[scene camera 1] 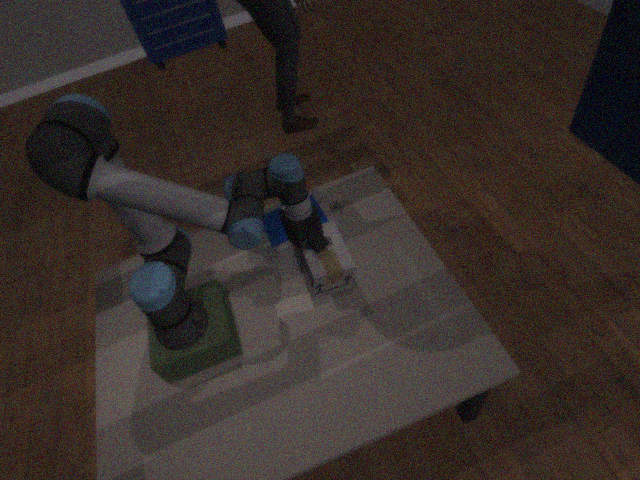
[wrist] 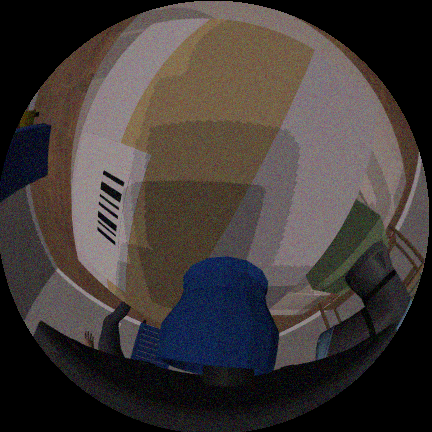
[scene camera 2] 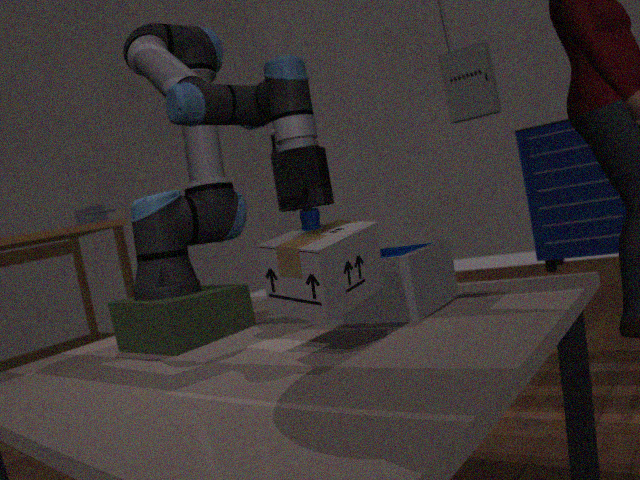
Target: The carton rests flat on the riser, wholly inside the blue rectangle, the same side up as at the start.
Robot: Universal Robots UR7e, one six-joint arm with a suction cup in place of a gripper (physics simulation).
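Seen in the pictures: end effector, tool point: [scene camera 1: 308,247] [wrist: 228,273] [scene camera 2: 311,234]; arm's base, origin of the base link: [scene camera 1: 183,326] [wrist: 364,262] [scene camera 2: 167,294].
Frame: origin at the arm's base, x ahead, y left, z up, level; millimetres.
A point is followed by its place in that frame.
The white carton [scene camera 1: 333,264] @[y -116, x 453, z 77 mm] [scene camera 2: 336,266] @[y -106, x 505, z 31 mm] [wrist: 225,100], with brown tape, a barcode label and black arrows pointing up, hangs roughly level above the table. My gripper, a blue suction cup [scene camera 2: 310,228] [wrist: 225,265], is on the carton's top face and holds it. The cup itself is hidden under the tool in scene camera 1. The riser [scene camera 2: 436,279] @[y 155, x 573, z -53 mm] is a pale grey box beyond the carton, seen to its right in scene camera 2. The blue rectangle [scene camera 1: 275,227] @[y 169, x 384, z 12 mm] [scene camera 2: 405,250] @[y 152, x 520, z 12 mm] is on its top, partly hidden by the arm and the carton.
The table [scene camera 1: 413,392] @[y -470, x 465, z -108 mm] [scene camera 2: 206,428] @[y -402, x 454, z -108 mm] carries the green base block [scene camera 1: 222,330] @[y -78, x 97, z 0 mm] [scene camera 2: 180,320] @[y -87, x 115, z -42 mm] [wrist: 345,245] @[y -13, x 126, z -32 mm] under the arm. A person [scene camera 1: 286,62] [scene camera 2: 599,62] stands beyond the table, near a blue cabinet [scene camera 1: 180,25] [scene camera 2: 568,196]. A wooden-framed bench [scene camera 2: 77,279] is at the left in scene camera 2.
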